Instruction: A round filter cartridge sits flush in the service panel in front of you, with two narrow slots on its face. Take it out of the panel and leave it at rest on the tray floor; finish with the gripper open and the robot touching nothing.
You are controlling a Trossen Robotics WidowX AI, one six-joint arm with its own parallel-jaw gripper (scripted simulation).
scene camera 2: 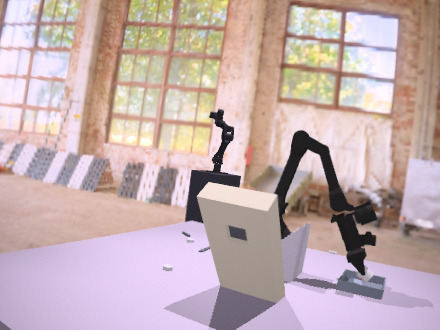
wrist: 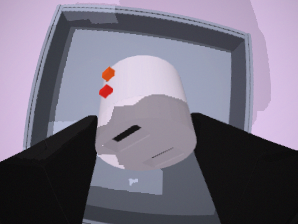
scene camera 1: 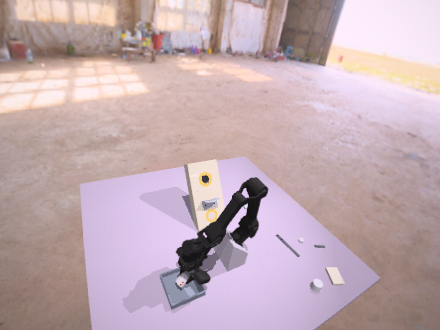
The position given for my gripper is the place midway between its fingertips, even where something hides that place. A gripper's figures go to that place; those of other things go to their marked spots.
Scene:
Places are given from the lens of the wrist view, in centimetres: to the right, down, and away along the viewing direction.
my gripper (wrist: 144, 123): 0, 1, 9
round filter cartridge (wrist: 144, 123): 0, 0, 7
tray (wrist: 215, 63): 6, -4, 15
The marked spots on the tray and the round filter cartridge are 11 cm apart.

